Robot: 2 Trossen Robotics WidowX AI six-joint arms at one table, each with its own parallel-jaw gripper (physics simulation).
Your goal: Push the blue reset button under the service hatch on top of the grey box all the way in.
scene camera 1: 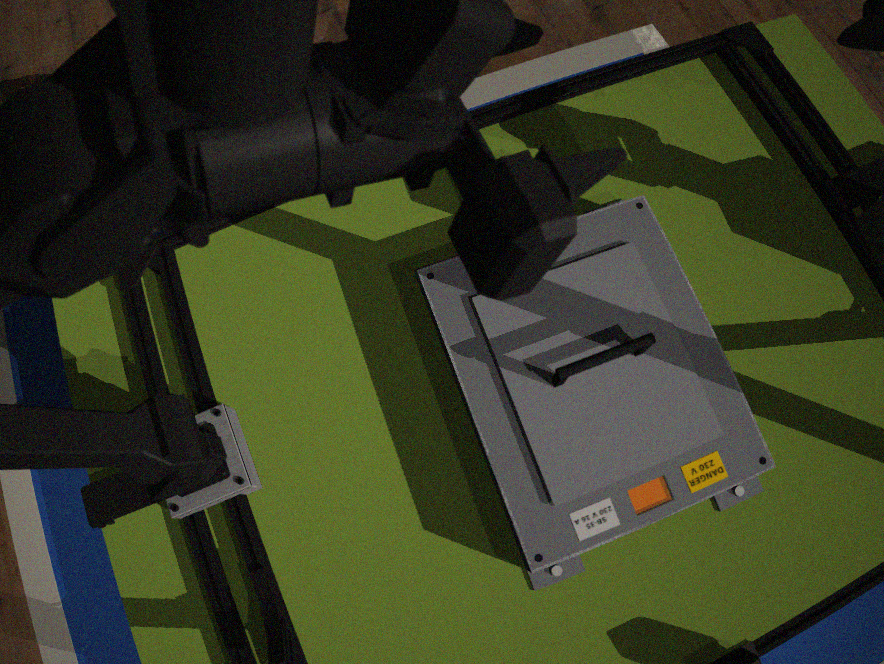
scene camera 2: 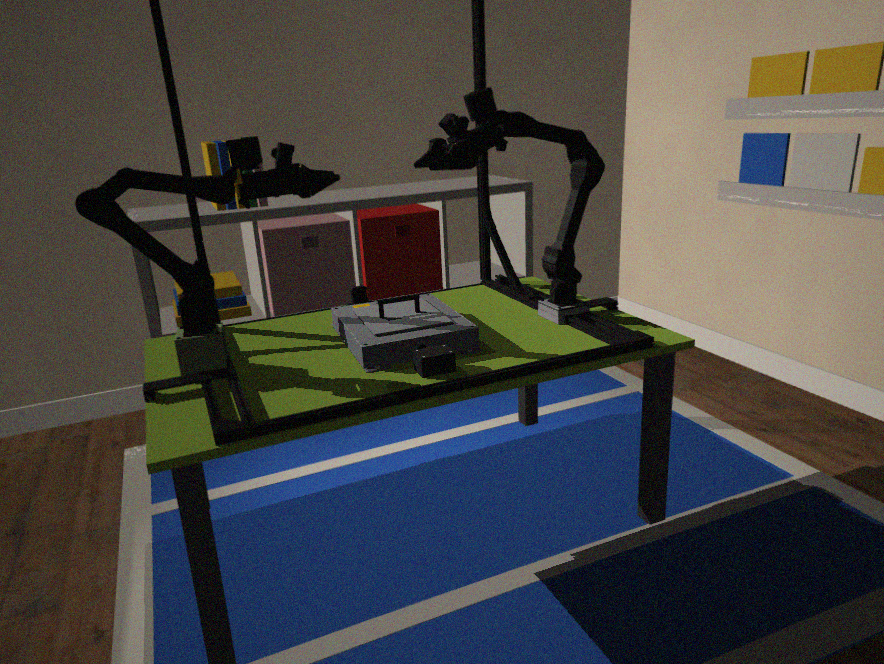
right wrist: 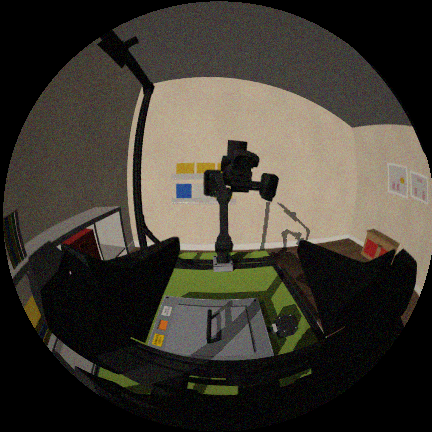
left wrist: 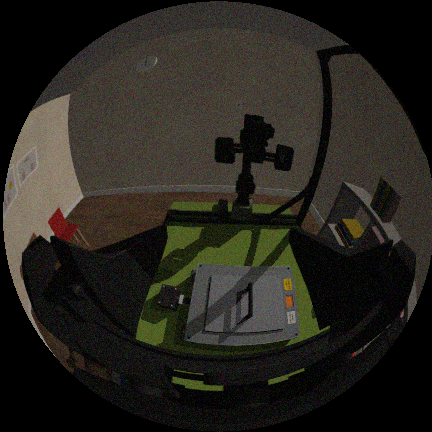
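The grey box lies on the green table. Its service hatch lies flat in the top, with an upright black handle. The blue reset button does not show in any view; the hatch covers the place under it. My left gripper is open and empty, high above the box. My right gripper is open and empty, also high above the table, facing the left one.
An orange square sits between a white label and a yellow danger label on the box. A black block stands beside the box. Black rails run along the table edges.
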